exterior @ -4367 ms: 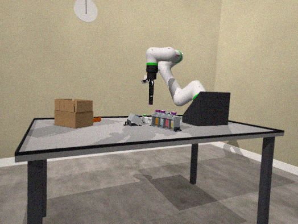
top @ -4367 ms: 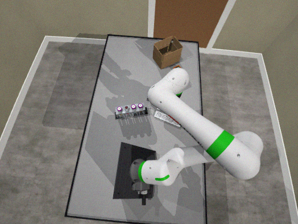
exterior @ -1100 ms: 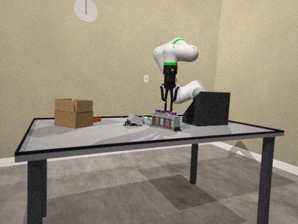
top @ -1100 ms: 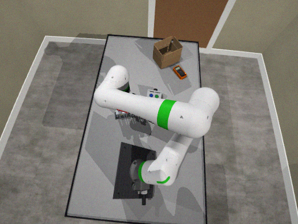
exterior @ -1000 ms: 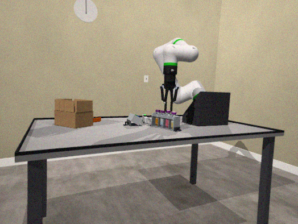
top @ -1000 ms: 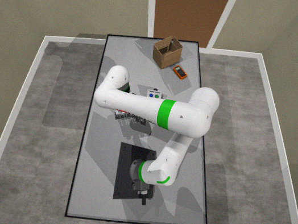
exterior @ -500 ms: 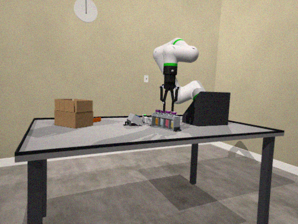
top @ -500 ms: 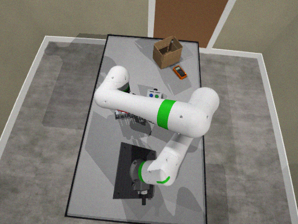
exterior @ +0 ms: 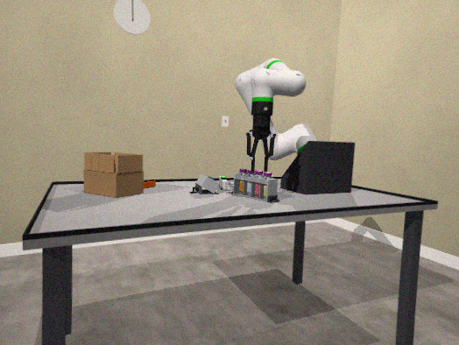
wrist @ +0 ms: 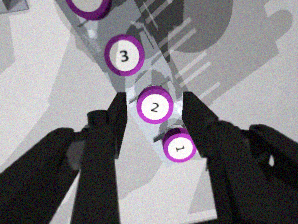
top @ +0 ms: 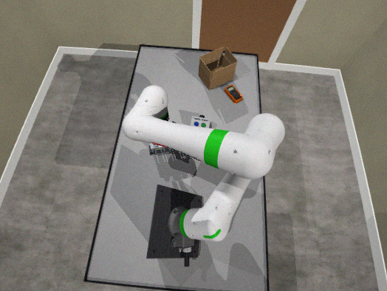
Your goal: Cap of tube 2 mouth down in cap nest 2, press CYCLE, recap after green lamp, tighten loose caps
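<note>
My gripper is now 3 cm above the purple cap marked 2. Round my hand: cap 1: 5 cm to the left, 4 cm below, 1 cm behind; cap 3: 5 cm to the right, 4 cm below, 1 cm ahead; cap 4: 10 cm to the right, 4 cm below, 2 cm ahead.
</note>
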